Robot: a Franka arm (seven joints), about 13 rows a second.
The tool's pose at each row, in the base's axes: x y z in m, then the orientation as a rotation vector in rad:
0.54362, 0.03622, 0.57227, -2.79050, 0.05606, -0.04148
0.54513, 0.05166, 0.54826, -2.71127, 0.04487, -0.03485
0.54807, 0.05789, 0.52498, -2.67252, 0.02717, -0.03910
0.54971, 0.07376, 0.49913, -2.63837, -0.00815, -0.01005
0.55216, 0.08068, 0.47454, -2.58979, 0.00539, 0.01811
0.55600, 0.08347, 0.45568, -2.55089, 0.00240, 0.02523
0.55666, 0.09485, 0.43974, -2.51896, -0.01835, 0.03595
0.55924, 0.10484, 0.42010, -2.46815, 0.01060, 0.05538
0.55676, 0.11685, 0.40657, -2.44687, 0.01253, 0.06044
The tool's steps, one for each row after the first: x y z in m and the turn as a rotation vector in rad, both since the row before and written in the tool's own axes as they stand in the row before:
0.00030, -0.00629, 0.02788, 0.07947, -0.00667, -0.00494
0.00230, 0.00397, 0.02384, 0.03910, 0.00008, -0.01236
0.00063, -0.00250, 0.03027, 0.03463, -0.02670, -0.01960
0.00226, 0.00581, 0.02489, 0.04858, -0.01751, 0.01500
0.00410, 0.00748, 0.01748, 0.03883, -0.00601, -0.00086
0.00100, -0.00058, 0.01956, 0.03162, -0.01257, -0.01287
0.00322, 0.00335, 0.02169, 0.05096, -0.00761, 0.02480
-0.00182, -0.00091, 0.01815, 0.02119, -0.00359, 0.00240

